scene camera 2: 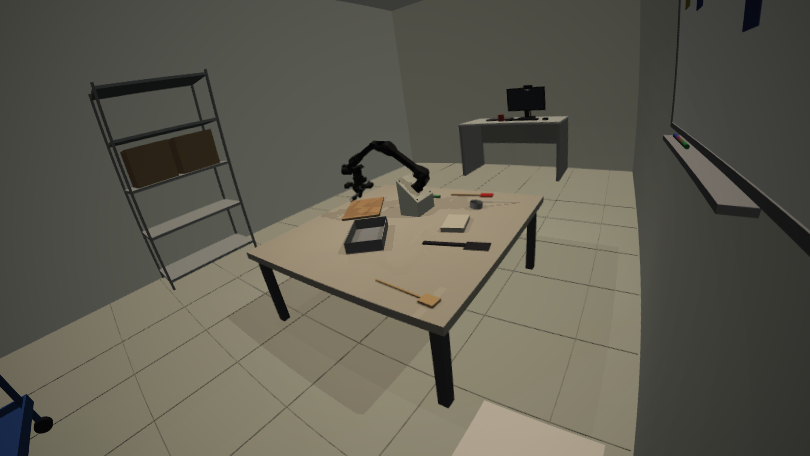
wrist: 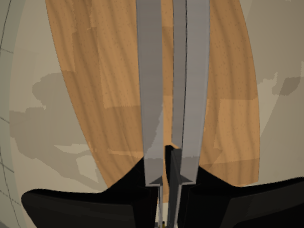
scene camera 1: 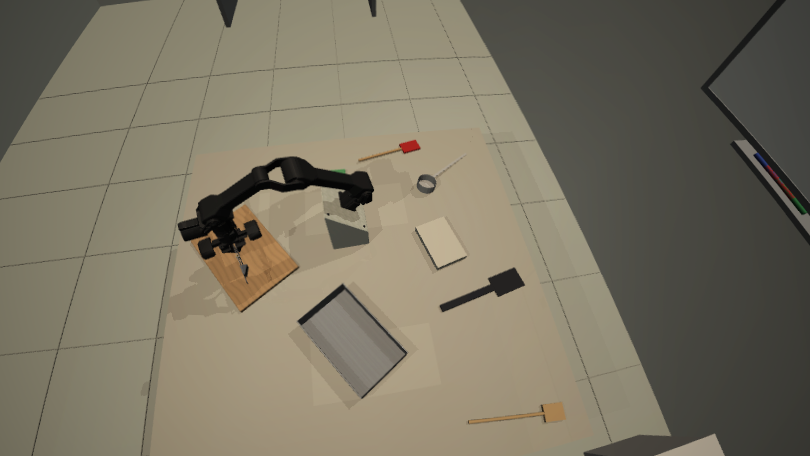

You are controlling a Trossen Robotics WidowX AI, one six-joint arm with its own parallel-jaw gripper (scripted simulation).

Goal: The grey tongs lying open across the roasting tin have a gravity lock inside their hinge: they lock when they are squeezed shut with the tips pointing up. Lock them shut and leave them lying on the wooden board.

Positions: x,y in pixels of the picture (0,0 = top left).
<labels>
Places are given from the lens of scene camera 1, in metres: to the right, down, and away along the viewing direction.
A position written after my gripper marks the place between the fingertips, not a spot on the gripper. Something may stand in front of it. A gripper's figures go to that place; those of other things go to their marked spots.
my gripper (scene camera 1: 238,251): -0.56, 0.08, 1.07
block (scene camera 1: 444,249): 0.14, 0.08, 1.20
</labels>
